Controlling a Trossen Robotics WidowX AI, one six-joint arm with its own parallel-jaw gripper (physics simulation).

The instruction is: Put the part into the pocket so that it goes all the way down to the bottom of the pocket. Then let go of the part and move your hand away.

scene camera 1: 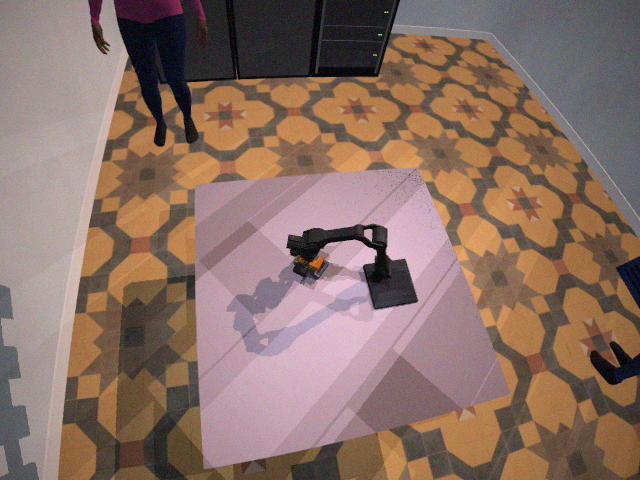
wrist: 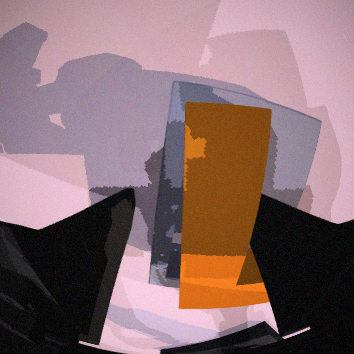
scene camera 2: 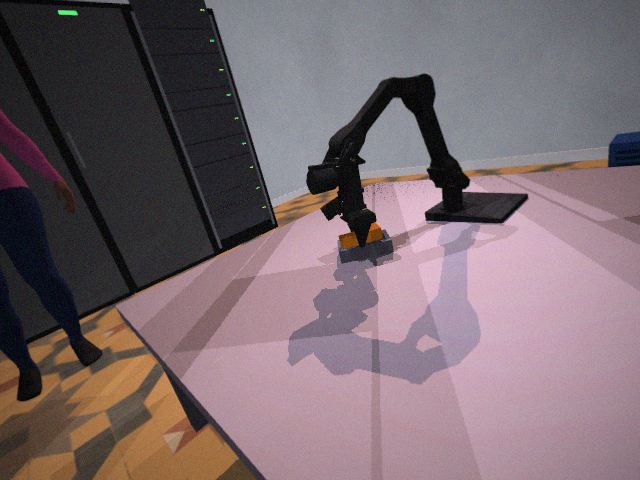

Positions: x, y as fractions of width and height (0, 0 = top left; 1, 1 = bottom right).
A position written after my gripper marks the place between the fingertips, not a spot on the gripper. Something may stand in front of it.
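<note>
A grey pocket block (wrist: 0.83, 0.39) is there for me to see, and so is an orange L-shaped part (wrist: 0.64, 0.41). As for my gripper, I find it in scene camera 2 (scene camera 2: 0.56, 0.51) and also in the wrist view (wrist: 0.53, 0.55).
</note>
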